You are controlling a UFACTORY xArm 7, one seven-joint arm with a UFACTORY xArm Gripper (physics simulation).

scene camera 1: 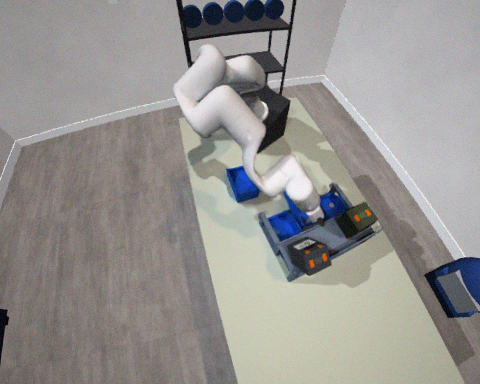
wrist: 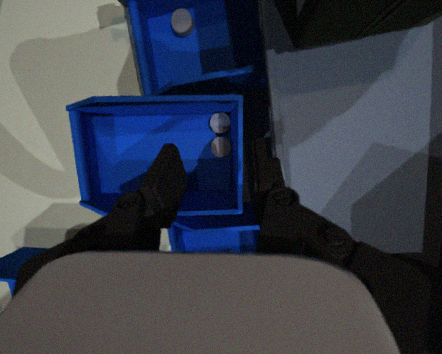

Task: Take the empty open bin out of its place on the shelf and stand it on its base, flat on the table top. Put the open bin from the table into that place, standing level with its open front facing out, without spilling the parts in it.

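Frame: origin at the arm's base, x back, y right, z up, level; centimetres.
Seen in the pictures: gripper, fingertip midpoint: [wrist: 216, 160]; arm's base, link origin: [scene camera 1: 256, 112].
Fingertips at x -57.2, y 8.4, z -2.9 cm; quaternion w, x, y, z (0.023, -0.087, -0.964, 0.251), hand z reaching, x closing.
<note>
Offsets run from my fingertips to a thing's top centre. "*": to the spot under its first point. Level surfaces: height alone.
The open bin with parts @[* dz -3.5, dx +7.2, dy +4.0 cm] [scene camera 1: 295, 207] [wrist: 150, 145] is between two other blue bins at the grey shelf @[dz -2.6 cm] [scene camera 1: 325, 241] [wrist: 320, 115]. Its front sticks out past theirs; whether it sits fully level cannot be told. Two round parts @[* dz -11.6, dx +0.9, dy -1.9 cm] [wrist: 220, 135] lie inside near its back wall. My gripper [scene camera 1: 316, 219] [wrist: 216, 160] is partly open and empty, one finger over the bin's inside and the other beyond its back wall. The empty bin @[* dz -12.5, dx +32.0, dy +13.7 cm] [scene camera 1: 243, 184] stands apart on the table top @[dz -12.8 cm] [scene camera 1: 280, 320], with its opening up; a corner of it [wrist: 22, 259] shows at the lower left of the wrist view.
The neighbouring bins @[* dz -11.9, dx +5.2, dy +9.1 cm] [scene camera 1: 284, 225] @[* dz -11.7, dx +0.8, dy -16.1 cm] [scene camera 1: 334, 206] are close on both sides; the one at the top of the wrist view [wrist: 215, 45] holds a round part. A dark case @[dz +11.4, dx -11.5, dy +14.6 cm] [scene camera 1: 310, 256] and a green case @[dz +7.1, dx -11.0, dy -10.1 cm] [scene camera 1: 358, 220] with orange latches stand on the shelf's top.
</note>
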